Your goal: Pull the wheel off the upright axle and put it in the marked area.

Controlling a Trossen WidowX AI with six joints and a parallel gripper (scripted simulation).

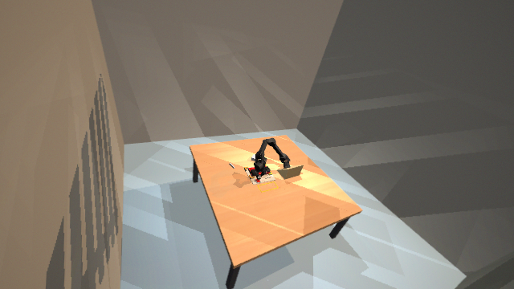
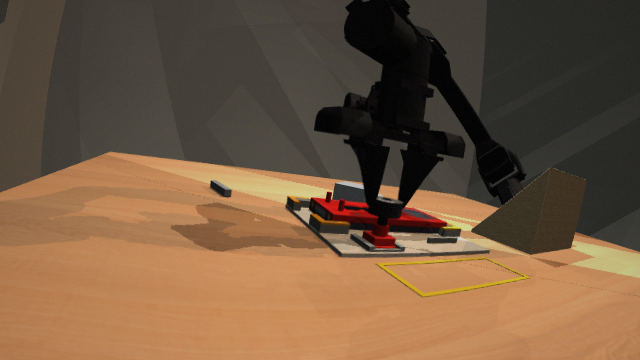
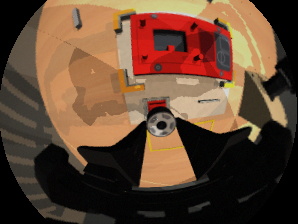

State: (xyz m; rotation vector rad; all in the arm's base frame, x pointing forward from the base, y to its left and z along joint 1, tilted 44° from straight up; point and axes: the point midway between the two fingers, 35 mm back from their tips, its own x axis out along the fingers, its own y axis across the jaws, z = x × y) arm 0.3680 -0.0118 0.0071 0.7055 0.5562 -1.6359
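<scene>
Right now the upright axle is 20 mm below my gripper tip. The rest, counted from my gripper tip: wheel right at my gripper tip; grey box 170 mm behind, 290 mm to the right, 30 mm below; small bar 120 mm ahead, 290 mm to the right, 50 mm below.
</scene>
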